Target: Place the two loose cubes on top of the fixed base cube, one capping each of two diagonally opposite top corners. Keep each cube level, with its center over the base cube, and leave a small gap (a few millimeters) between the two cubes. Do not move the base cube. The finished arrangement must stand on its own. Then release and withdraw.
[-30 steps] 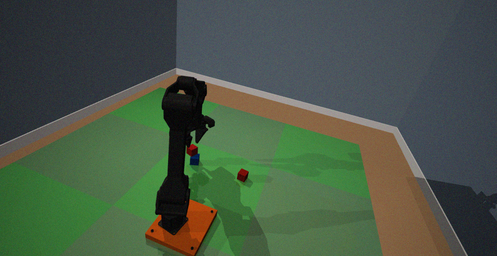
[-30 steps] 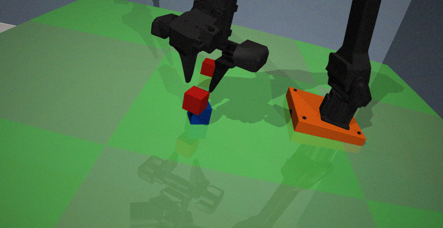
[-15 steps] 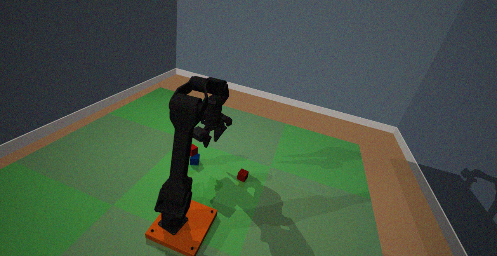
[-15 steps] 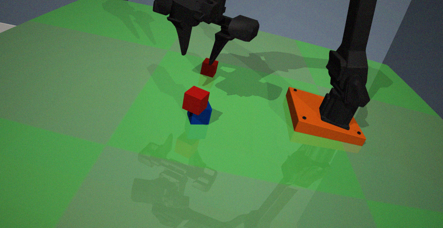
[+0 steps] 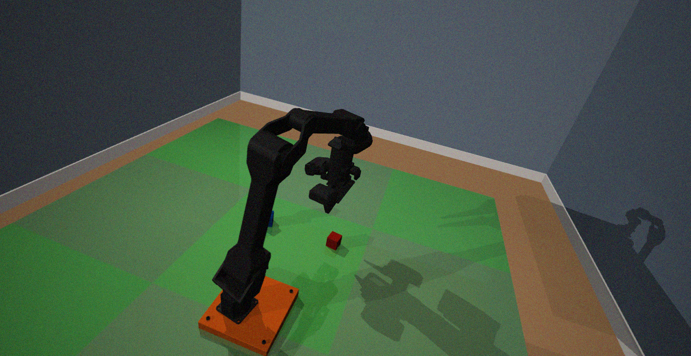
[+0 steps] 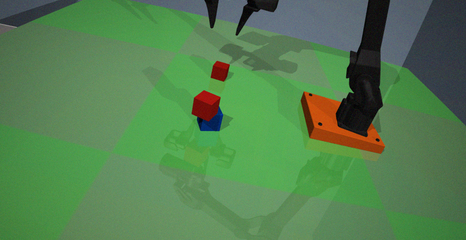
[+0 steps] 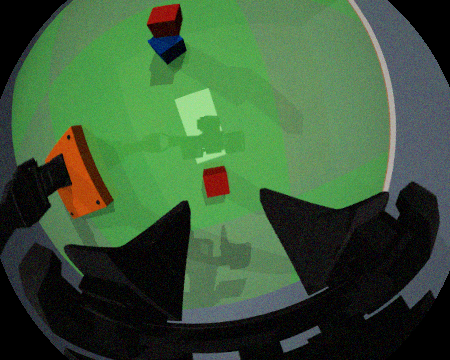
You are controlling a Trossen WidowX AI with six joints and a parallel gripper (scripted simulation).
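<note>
Right now the blue base cube is 180 mm to the left of my gripper tip, 100 mm below it and 50 mm behind it.
</note>
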